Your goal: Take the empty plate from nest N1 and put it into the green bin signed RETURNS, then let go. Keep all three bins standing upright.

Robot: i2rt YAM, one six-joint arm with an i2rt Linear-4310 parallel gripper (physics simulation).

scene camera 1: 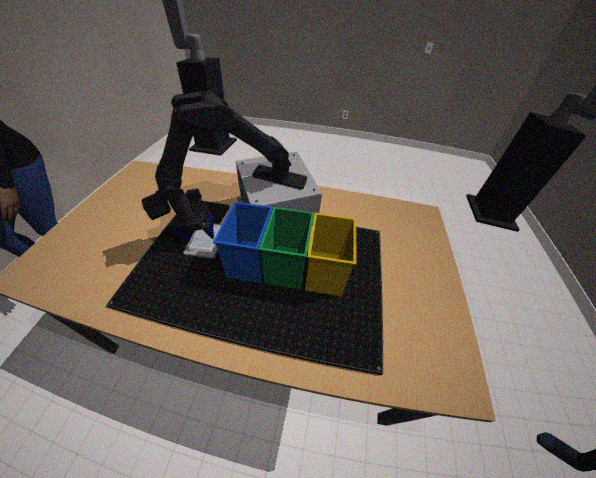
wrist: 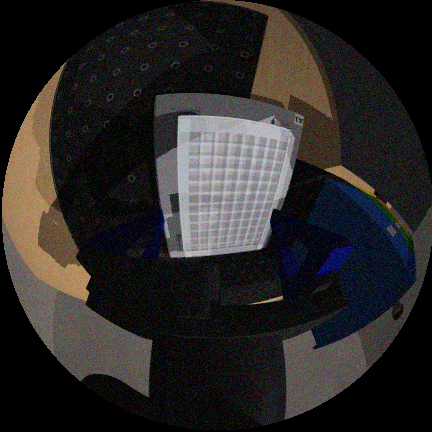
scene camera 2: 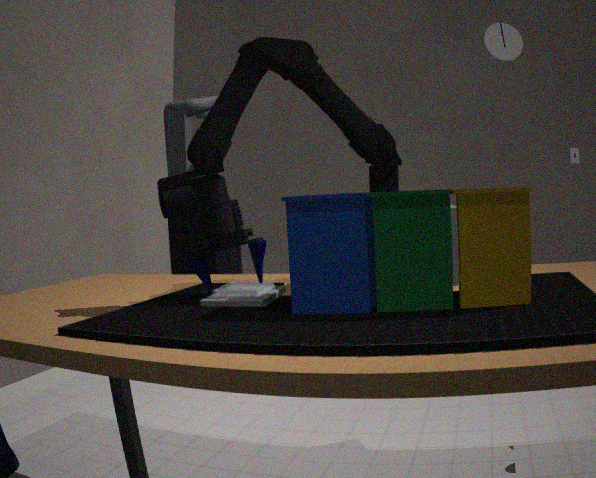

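Where they show: gripper, fingertip midpoint: (scene camera 1: pixel 201 239) (wrist: pixel 216 214) (scene camera 2: pixel 236 289); arm's base, origin of the base link: (scene camera 1: pixel 280 177).
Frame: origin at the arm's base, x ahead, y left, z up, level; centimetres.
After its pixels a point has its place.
The clear white gridded plate (scene camera 1: pixel 202 241) {z -14.0, x 27.6, y -21.0 cm} (scene camera 2: pixel 250 288) {z -13.8, x 28.2, y -18.4 cm} (wrist: pixel 230 190) {z -13.9, x 24.0, y -21.8 cm} lies on the grey nest (scene camera 2: pixel 235 302) {z -15.6, x 32.8, y -19.2 cm} (wrist: pixel 172 104) {z -15.2, x 18.6, y -27.1 cm} left of the bins. My gripper (scene camera 1: pixel 196 233) {z -14.2, x 26.5, y -22.1 cm} (scene camera 2: pixel 235 288) {z -14.2, x 26.5, y -22.1 cm} (wrist: pixel 216 214) {z -14.2, x 26.5, y -22.1 cm} is open, its blue fingertips low at opposite sides of the plate's near end in the wrist view. Whether they touch the plate cannot be told. The green bin (scene camera 1: pixel 284 270) {z -7.1, x 35.7, y 12.7 cm} (scene camera 2: pixel 412 255) {z -8.0, x 35.8, y 11.9 cm} stands upright between the blue bin (scene camera 1: pixel 242 262) {z -6.4, x 37.0, y 0.0 cm} (scene camera 2: pixel 330 255) {z -7.5, x 37.1, y -0.5 cm} (wrist: pixel 370 285) {z -2.6, x 25.6, y -8.1 cm} and the yellow bin (scene camera 1: pixel 327 277) {z -7.2, x 34.4, y 25.4 cm} (scene camera 2: pixel 495 250) {z -7.8, x 34.4, y 25.2 cm}. No RETURNS sign is readable.
The blue bin stands close to the right of the nest and gripper. A black mat (scene camera 1: pixel 240 320) {z -16.4, x 50.4, y 3.7 cm} (scene camera 2: pixel 320 337) {z -16.4, x 52.5, y 2.7 cm} lies under the bins on the wooden table (scene camera 1: pixel 425 300) {z -17.7, x 27.2, y 59.7 cm}. The arm's grey base box (scene camera 1: pixel 280 199) {z -1.6, x 10.9, y 3.6 cm} is behind the bins. A person (scene camera 1: pixel 35 192) is at the far left.
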